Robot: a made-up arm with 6 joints.
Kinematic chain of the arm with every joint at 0, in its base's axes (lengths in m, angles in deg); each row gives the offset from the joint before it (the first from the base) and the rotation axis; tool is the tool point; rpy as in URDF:
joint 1: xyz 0 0 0.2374 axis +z
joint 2: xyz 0 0 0 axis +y
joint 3: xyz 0.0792 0 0.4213 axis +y
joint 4: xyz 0.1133 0 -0.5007 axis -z
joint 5: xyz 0 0 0 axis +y
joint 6: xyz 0.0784 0 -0.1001 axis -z
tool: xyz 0 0 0 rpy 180 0 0
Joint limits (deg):
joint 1: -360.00..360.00
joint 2: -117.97..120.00
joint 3: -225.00..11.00
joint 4: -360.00..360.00
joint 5: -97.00..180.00
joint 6: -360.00..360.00
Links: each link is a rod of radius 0.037 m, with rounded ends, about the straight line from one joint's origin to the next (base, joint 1, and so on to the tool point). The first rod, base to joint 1, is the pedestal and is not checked.
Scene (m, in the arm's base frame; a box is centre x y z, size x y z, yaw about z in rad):
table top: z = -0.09
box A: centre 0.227 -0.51 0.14 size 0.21 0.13 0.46 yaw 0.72
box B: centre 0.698 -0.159 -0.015 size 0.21 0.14 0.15 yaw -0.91
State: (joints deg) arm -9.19 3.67 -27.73 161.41 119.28 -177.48
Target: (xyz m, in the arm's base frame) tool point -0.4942 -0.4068 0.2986
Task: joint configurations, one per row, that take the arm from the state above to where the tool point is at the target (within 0.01 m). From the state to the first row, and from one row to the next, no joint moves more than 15 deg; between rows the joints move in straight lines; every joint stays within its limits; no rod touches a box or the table.
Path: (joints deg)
1: -18.77 -8.76 -16.29 169.11 128.01 -184.74
2: -28.36 -21.19 -4.84 176.82 136.74 -192.01
3: -37.94 -33.62 6.60 184.52 145.46 -199.27
4: -52.43 -27.04 -0.49 184.75 141.32 -196.16
5: -66.92 -20.45 -7.57 184.99 137.18 -193.05
6: -81.40 -13.86 -14.66 185.22 133.04 -189.93
7: -95.89 -7.27 -21.75 185.45 128.89 -186.82
8: -110.37 -0.68 -28.83 185.68 124.75 -183.71
9: -124.86 5.90 -35.92 185.91 120.61 -180.59
10: -139.35 12.49 -43.00 186.14 116.46 -177.48

